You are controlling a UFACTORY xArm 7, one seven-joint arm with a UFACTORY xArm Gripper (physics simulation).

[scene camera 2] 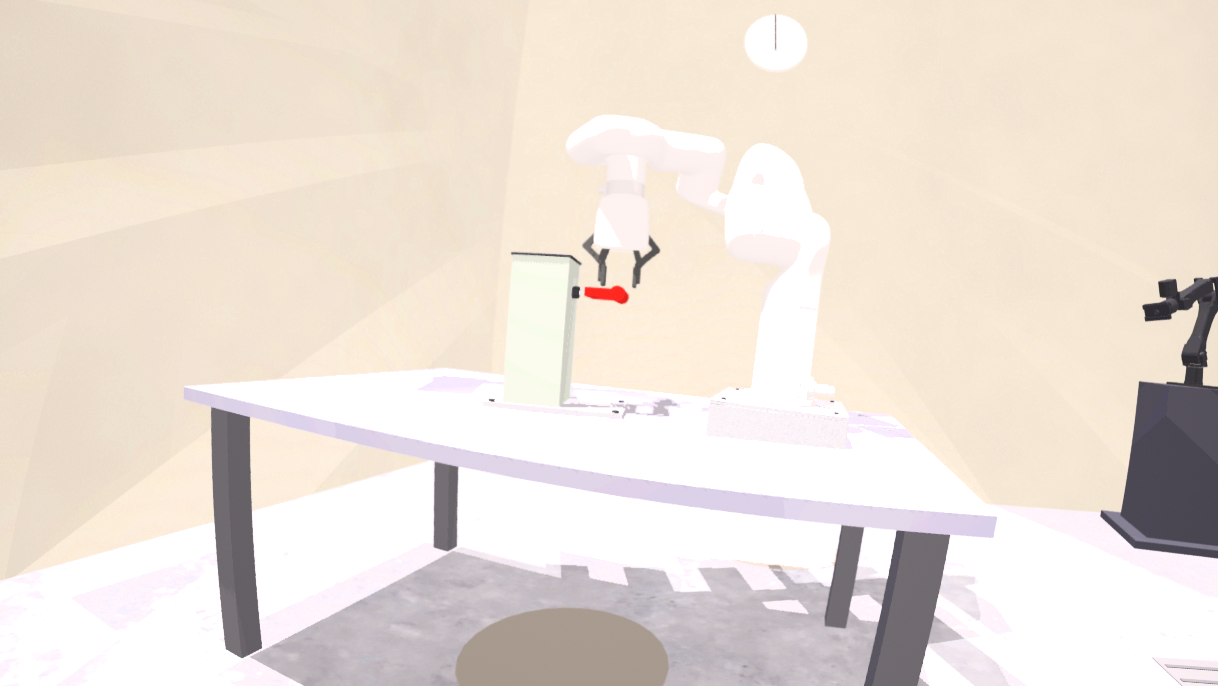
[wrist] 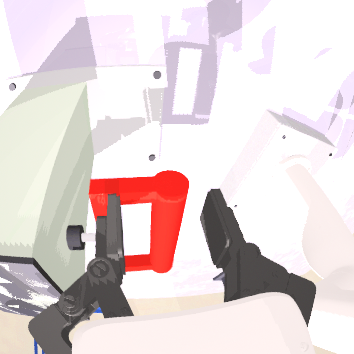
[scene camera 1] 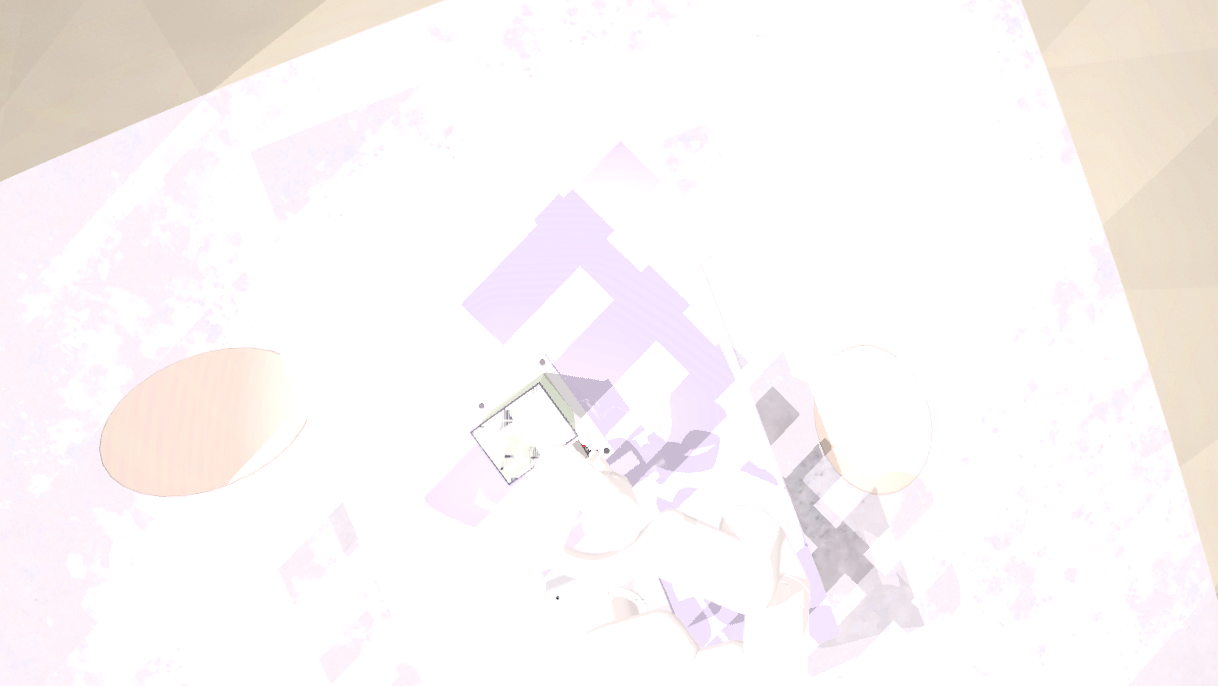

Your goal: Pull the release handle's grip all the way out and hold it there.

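The red release handle [scene camera 1: 584,448] [scene camera 2: 600,294] is a loop that sticks out sideways from the upper part of a tall pale green housing [scene camera 2: 536,332] [wrist: 45,175]. A pale rod runs from a black collar [scene camera 2: 575,292] [wrist: 75,237] on the housing towards the handle. The handle's thick outer grip bar [wrist: 167,232] lies farthest from the housing. My gripper [scene camera 2: 618,284] [wrist: 162,205] is part open and empty, its fingertips just above the handle. In the wrist view the grip bar shows between the fingers, and the left finger hides part of the handle's inner side and the rod.
The housing stands on a base plate [scene camera 2: 558,409] on the white table [scene camera 2: 596,490]. My arm's base block [scene camera 2: 777,424] stands to the right of it. A black arm on a dark pedestal [scene camera 2: 1180,468] stands far right, off the table. A round brown disc [scene camera 2: 562,651] shows below the table.
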